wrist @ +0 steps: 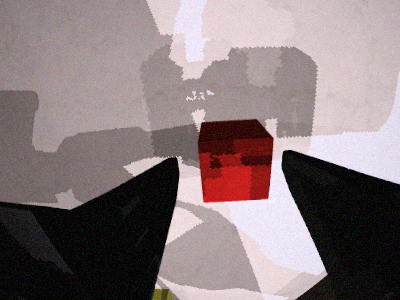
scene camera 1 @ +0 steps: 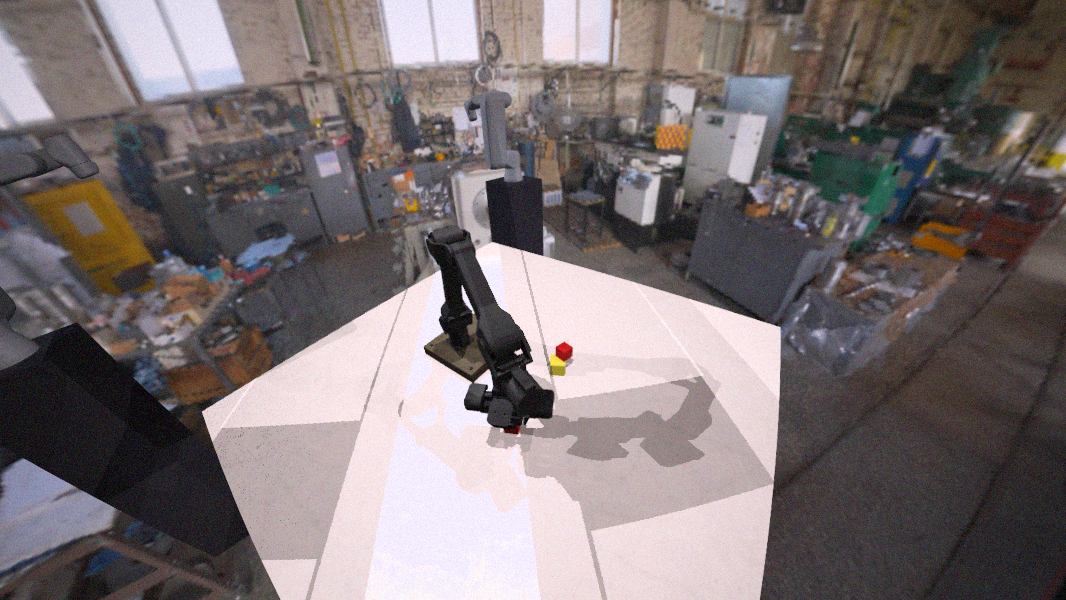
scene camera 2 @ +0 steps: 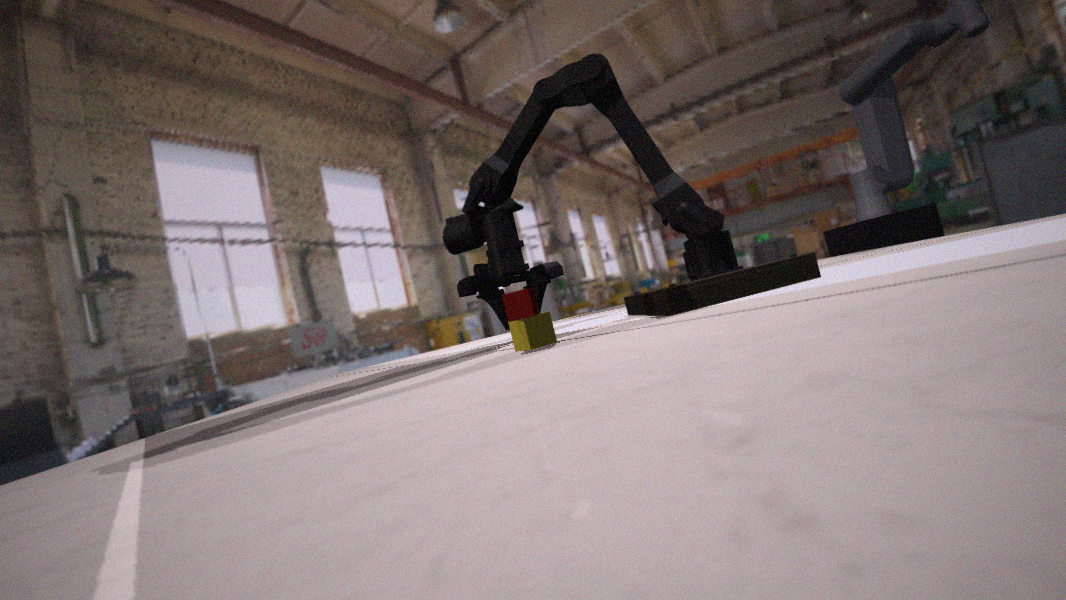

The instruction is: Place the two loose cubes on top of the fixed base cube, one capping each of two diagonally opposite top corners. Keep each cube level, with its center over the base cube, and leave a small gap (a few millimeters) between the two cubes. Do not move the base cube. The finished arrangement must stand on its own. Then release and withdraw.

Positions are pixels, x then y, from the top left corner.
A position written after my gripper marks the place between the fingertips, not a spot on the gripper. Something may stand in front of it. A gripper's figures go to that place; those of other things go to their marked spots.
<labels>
My gripper (scene camera 2: pixel 522 326) is 76 cm from the lens. A yellow base cube (scene camera 2: pixel 529 333) is 52 cm from the lens.
</labels>
